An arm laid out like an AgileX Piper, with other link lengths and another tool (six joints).
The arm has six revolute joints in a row. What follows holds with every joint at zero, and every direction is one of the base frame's. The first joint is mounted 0.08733 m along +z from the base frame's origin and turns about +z. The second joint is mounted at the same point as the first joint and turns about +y. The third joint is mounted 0.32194 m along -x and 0.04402 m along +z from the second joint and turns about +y. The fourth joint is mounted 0.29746 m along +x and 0.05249 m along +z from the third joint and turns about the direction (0.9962, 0, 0.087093). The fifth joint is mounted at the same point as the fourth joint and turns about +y. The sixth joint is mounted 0.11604 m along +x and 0.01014 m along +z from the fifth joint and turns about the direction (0.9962, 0, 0.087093). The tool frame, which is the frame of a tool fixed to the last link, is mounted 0.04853 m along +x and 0.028 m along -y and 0.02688 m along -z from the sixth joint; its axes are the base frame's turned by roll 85.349, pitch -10.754 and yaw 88.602 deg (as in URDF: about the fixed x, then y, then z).
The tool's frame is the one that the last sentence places.
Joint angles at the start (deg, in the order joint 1, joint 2, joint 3, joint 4, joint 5, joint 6):
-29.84 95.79 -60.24 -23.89 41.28 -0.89
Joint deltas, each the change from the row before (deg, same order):
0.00 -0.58 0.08 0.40 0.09 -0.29
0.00 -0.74 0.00 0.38 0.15 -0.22
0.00 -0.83 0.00 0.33 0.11 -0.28
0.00 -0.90 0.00 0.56 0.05 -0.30
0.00 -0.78 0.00 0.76 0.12 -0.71
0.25 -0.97 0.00 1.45 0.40 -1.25
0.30 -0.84 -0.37 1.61 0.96 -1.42
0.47 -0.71 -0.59 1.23 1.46 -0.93
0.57 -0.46 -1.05 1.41 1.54 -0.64
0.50 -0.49 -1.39 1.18 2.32 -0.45
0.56 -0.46 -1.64 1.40 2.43 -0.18
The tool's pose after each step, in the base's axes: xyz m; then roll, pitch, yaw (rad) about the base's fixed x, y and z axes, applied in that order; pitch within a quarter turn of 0, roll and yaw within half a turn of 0. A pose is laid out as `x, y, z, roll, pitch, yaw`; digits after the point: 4 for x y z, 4 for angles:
0.2914, -0.2573, 0.1316, 2.7980, 0.3394, 1.0850
0.2907, -0.2562, 0.1361, 2.7878, 0.3358, 1.0808
0.2899, -0.2553, 0.1412, 2.7756, 0.3332, 1.0778
0.2893, -0.2539, 0.1466, 2.7611, 0.3270, 1.0729
0.2888, -0.2523, 0.1510, 2.7519, 0.3205, 1.0742
0.2889, -0.2480, 0.1559, 2.7460, 0.3076, 1.0827
0.2894, -0.2435, 0.1616, 2.7458, 0.2942, 1.0931
0.2898, -0.2386, 0.1677, 2.7507, 0.2839, 1.1014
0.2923, -0.2335, 0.1745, 2.7519, 0.2684, 1.1052
0.2934, -0.2288, 0.1832, 2.7597, 0.2557, 1.1059
0.2952, -0.2232, 0.1928, 2.7647, 0.2370, 1.1022

